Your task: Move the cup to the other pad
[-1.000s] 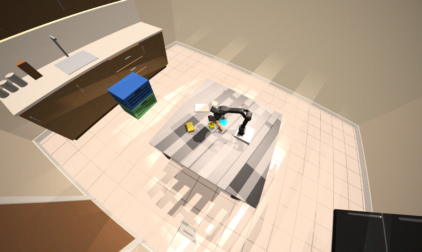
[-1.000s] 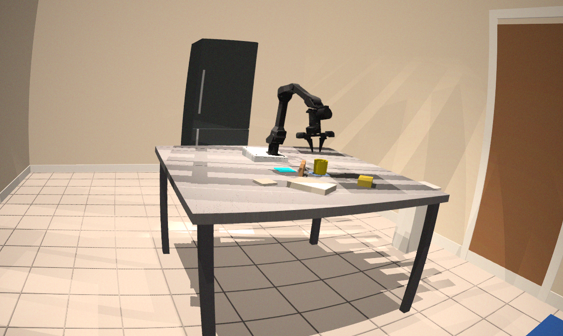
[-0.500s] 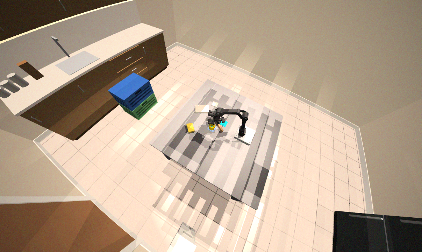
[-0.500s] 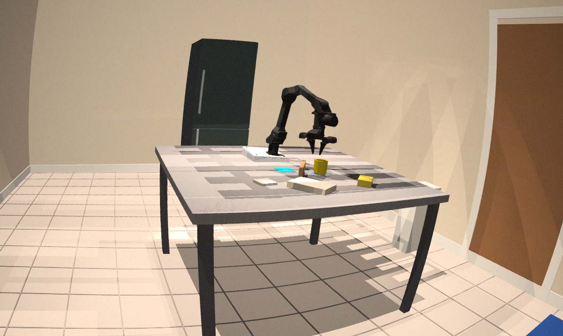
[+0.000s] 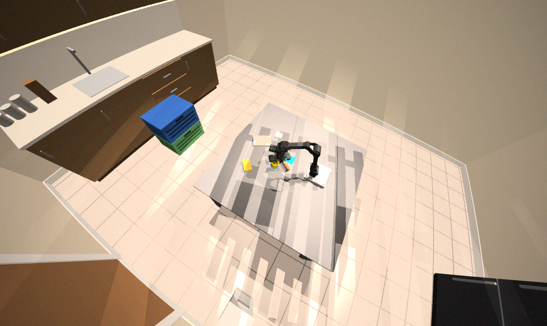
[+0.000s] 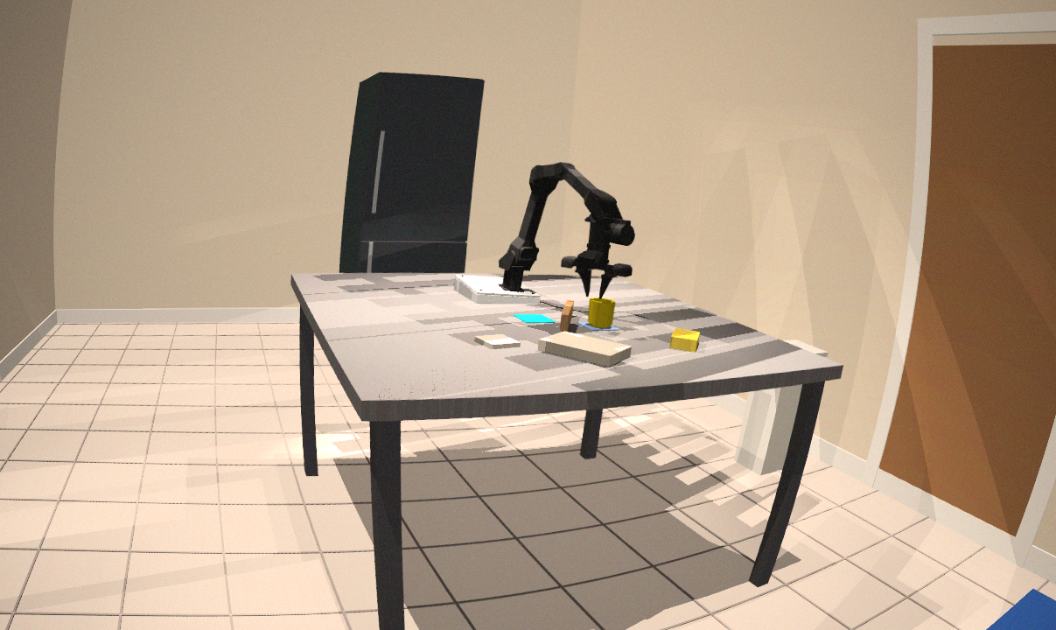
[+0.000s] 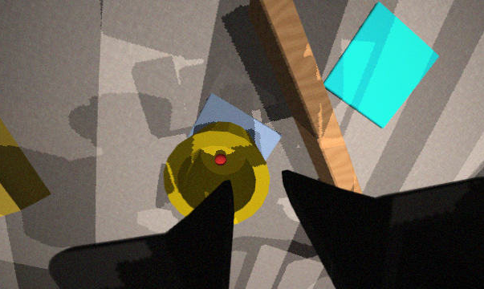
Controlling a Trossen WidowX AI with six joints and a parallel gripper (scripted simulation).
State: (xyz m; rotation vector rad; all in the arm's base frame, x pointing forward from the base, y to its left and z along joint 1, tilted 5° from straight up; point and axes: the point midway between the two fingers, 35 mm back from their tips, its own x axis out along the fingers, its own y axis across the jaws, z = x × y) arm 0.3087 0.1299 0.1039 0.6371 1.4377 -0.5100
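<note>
My gripper tip is 2 cm short of the yellow cup, 2 cm to the right of it and 4 cm above it. Also, from my gripper tip: cyan pad 5 cm behind, 14 cm to the right, 8 cm below; light blue pad 2 cm ahead, 1 cm to the left, 8 cm below; wooden block 2 cm behind, 6 cm to the right, 6 cm below.
</note>
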